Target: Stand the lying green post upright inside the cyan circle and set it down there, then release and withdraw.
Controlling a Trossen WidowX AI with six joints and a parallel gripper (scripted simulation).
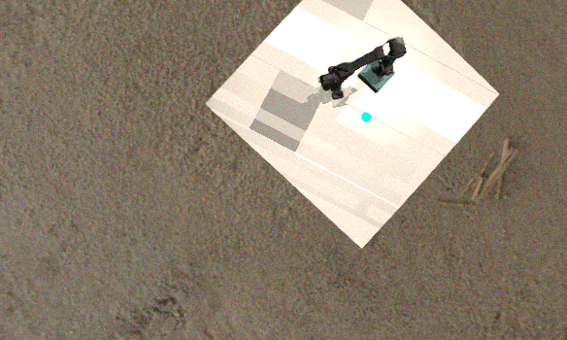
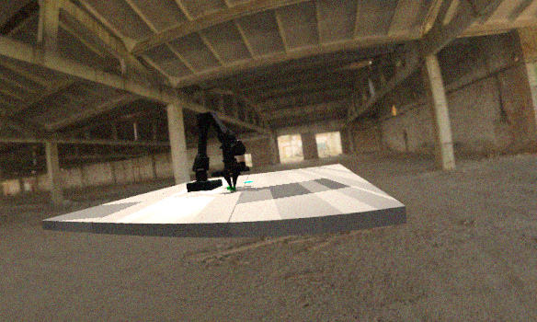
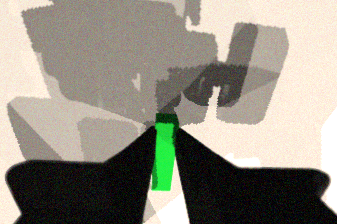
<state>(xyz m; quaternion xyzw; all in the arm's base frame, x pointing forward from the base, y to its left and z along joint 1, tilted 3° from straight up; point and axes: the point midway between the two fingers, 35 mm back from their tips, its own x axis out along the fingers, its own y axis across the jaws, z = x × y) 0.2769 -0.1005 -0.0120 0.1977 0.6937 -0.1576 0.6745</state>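
Now: gripper tip 270 mm to the right of the cyan circle, 60 mm past it and 10 mm above it. Also, from my gripper tip: green post 20 mm behind, 10 mm to the left.
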